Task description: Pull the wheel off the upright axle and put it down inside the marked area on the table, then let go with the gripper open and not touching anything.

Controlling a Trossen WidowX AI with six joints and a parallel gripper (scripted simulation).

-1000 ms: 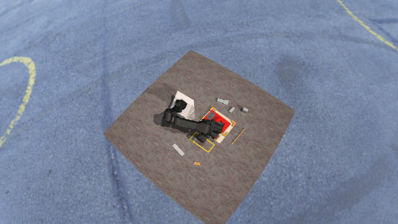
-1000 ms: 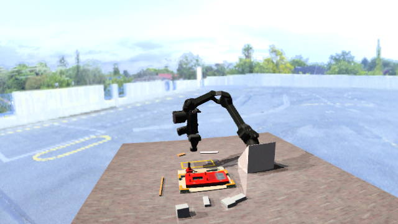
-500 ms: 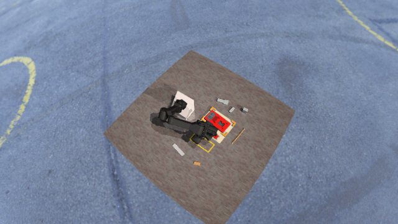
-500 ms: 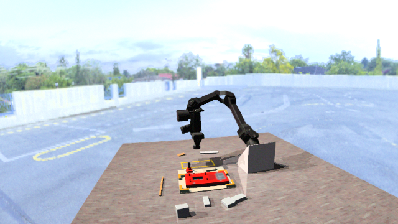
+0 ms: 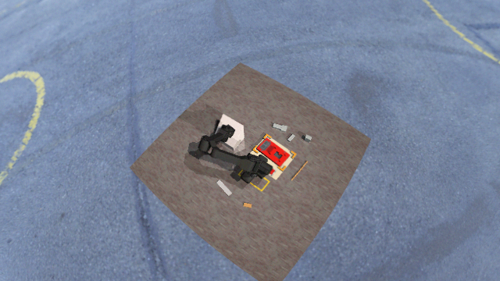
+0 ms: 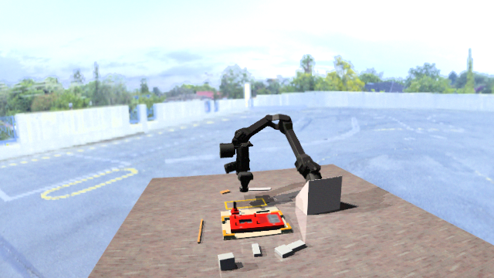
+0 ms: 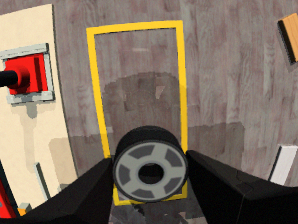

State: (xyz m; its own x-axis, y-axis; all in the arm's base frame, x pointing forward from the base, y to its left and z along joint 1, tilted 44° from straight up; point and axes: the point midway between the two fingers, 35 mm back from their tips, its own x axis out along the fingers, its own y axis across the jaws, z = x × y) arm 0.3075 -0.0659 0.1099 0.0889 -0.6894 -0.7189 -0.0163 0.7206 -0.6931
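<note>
The upright axle is 10 cm to the left of my gripper tip, 5 cm ahead of it and 4 cm below it. From my gripper tip the other things lie so: dark grey wheel (right at my gripper tip); then orange stick (23 cm to the left, 20 cm ahead, 7 cm below).
</note>
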